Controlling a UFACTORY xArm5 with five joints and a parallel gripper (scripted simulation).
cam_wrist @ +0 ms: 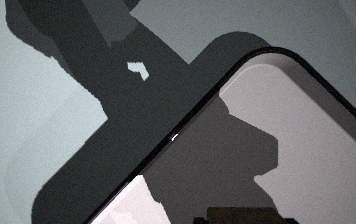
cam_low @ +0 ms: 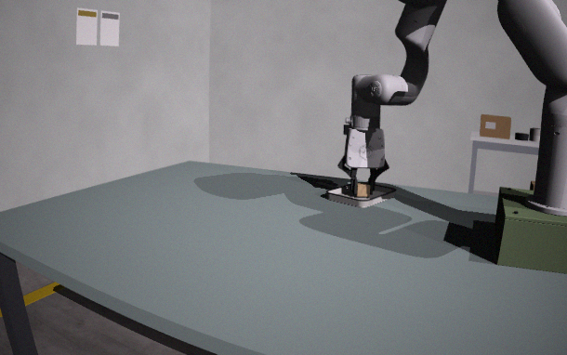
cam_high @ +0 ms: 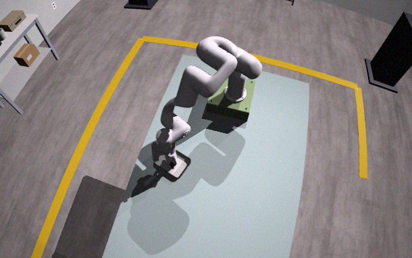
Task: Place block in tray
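Right now my hand is 10 mm above the tan wooden block. From my hand the other things lie so: white tray (20 mm below).
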